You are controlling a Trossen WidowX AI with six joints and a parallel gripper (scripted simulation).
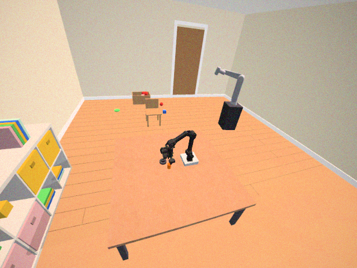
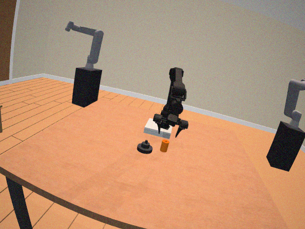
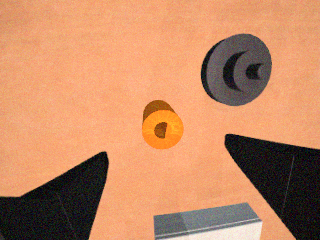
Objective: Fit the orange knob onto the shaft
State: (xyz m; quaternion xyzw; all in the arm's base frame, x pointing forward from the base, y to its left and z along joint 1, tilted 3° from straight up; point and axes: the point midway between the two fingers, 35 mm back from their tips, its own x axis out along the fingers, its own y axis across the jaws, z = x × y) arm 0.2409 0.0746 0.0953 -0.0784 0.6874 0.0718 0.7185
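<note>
Now: gripper tip 60 mm above the orange knob. Also, from my gripper tip: pedestal 90 mm to the right, 70 mm ahead, 60 mm below.
</note>
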